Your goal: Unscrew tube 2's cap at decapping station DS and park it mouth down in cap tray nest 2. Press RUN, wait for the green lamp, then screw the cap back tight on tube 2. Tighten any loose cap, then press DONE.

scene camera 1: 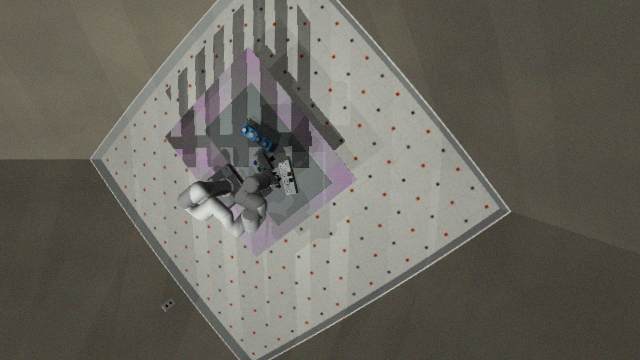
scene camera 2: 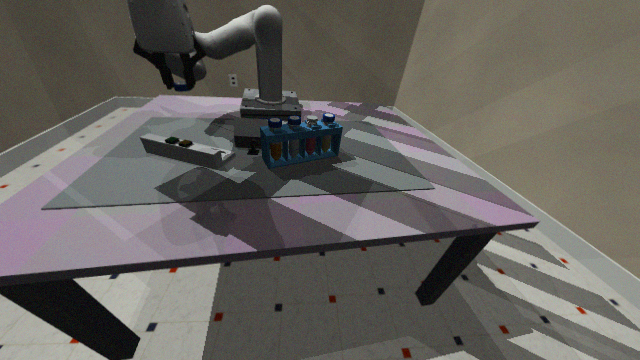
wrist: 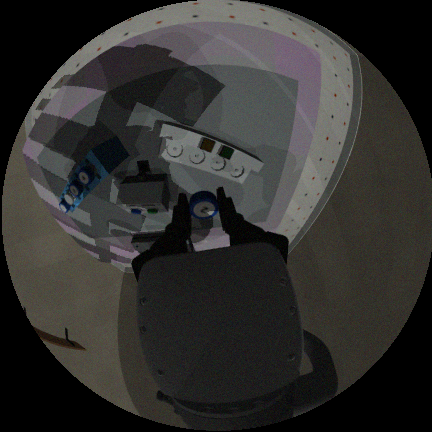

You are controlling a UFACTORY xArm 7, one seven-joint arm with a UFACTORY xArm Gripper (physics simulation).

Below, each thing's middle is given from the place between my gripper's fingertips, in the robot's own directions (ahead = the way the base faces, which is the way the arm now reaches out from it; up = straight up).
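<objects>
Here is the grey button box (scene camera 2: pixel 246 130), and my hand is 130 mm above it. My hand is also 140 mm to the right of the box and 90 mm past it.
</objects>
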